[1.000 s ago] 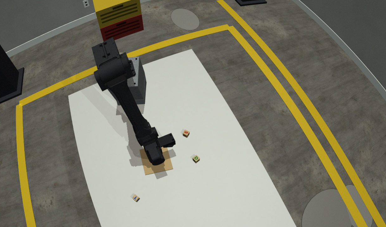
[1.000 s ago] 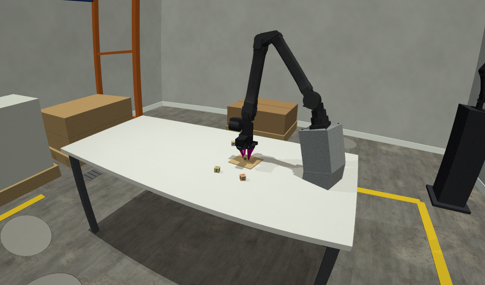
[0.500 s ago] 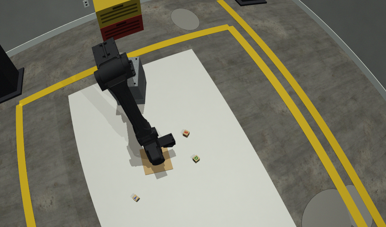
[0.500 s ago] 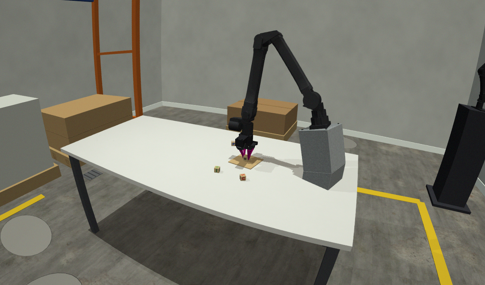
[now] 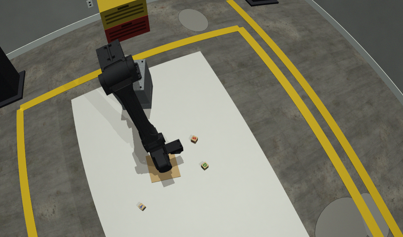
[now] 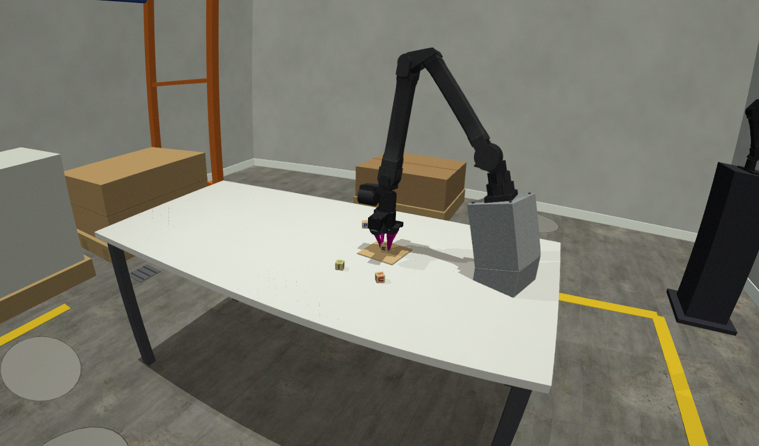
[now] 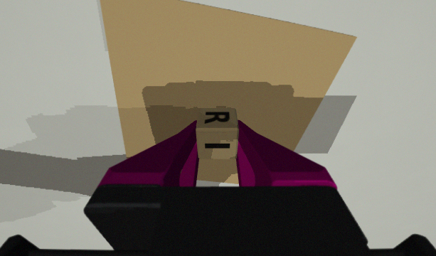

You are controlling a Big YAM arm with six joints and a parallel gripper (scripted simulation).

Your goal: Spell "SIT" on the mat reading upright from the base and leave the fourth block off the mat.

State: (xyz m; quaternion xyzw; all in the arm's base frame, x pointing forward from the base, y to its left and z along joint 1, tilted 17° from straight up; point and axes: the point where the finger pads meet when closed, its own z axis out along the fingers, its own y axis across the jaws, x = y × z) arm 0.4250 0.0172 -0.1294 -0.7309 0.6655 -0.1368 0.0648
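Right now my hand is right at the I block. Round my hand: S block: 190 mm to the left, 80 mm behind, 10 mm below; then D block: 180 mm to the left, 70 mm ahead, 10 mm below; then tan mat: 20 mm below.
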